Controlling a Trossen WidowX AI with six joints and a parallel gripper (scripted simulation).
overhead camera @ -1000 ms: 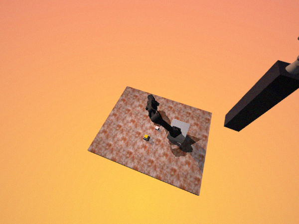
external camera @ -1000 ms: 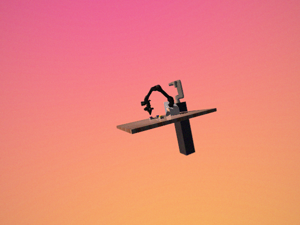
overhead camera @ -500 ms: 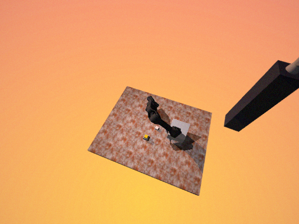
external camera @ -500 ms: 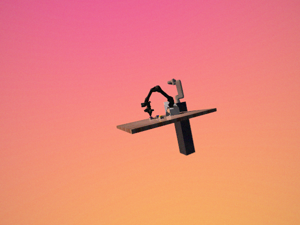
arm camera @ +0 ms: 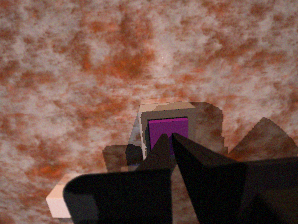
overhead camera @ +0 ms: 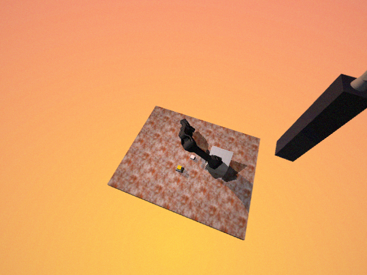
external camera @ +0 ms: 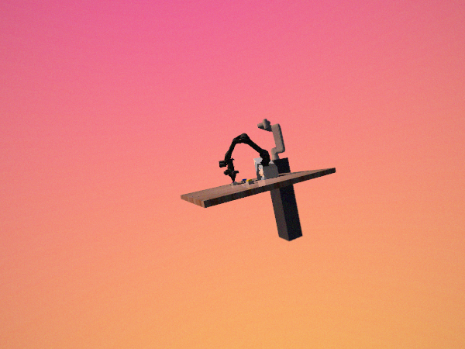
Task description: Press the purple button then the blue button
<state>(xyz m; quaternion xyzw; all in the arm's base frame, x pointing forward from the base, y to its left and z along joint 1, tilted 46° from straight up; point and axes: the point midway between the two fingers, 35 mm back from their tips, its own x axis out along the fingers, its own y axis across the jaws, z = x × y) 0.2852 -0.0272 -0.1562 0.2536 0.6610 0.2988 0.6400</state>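
My gripper tip is 10 mm above the purple button. The rest, counted from my gripper tip: blue button (100 mm behind, 30 mm to the left); then yellow button (270 mm to the left, 30 mm behind).
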